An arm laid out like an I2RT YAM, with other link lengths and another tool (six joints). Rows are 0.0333 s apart.
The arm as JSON. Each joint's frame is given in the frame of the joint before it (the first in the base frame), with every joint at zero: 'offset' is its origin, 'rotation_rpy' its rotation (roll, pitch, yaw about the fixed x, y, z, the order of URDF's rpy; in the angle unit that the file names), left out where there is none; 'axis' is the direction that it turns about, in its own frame. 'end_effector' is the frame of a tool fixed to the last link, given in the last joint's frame.
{
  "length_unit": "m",
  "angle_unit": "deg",
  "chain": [
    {
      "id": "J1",
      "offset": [
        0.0,
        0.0,
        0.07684
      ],
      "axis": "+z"
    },
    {
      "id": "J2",
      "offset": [
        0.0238,
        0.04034,
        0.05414
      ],
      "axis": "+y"
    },
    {
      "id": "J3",
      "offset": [
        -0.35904,
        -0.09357,
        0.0
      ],
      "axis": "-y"
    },
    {
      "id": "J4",
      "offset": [
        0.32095,
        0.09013,
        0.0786
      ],
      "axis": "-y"
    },
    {
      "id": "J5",
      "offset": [
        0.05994,
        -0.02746,
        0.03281
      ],
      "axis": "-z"
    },
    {
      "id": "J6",
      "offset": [
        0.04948,
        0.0,
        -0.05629
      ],
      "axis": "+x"
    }
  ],
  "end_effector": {
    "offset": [
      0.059,
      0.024,
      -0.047
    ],
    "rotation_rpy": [
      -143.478,
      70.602,
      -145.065
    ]
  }
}
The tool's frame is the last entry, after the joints.
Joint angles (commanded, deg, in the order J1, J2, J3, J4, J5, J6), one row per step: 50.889 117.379 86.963 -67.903 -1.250 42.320; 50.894 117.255 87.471 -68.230 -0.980 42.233; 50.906 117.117 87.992 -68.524 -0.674 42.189; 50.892 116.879 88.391 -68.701 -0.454 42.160; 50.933 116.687 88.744 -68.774 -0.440 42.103; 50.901 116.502 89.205 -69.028 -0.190 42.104; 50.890 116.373 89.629 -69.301 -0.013 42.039; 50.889 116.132 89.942 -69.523 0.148 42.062; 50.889 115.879 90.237 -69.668 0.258 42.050; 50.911 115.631 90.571 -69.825 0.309 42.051; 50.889 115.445 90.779 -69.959 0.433 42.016
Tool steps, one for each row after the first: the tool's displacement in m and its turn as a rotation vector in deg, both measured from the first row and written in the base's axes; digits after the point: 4 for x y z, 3 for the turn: 0.0011 0.0005 0.0033 0.077 -0.391 0.129; 0.0022 0.0011 0.0067 0.173 -0.852 0.227; 0.0032 0.0015 0.0102 0.395 -1.310 0.269; 0.0036 0.0024 0.0132 0.757 -1.613 0.365; 0.0047 0.0027 0.0167 0.904 -2.054 0.361; 0.0055 0.0030 0.0198 1.015 -2.361 0.434; 0.0060 0.0030 0.0231 1.168 -2.698 0.427; 0.0064 0.0032 0.0264 1.412 -3.037 0.447; 0.0066 0.0036 0.0299 1.709 -3.345 0.469; 0.0070 0.0034 0.0322 1.834 -3.603 0.492
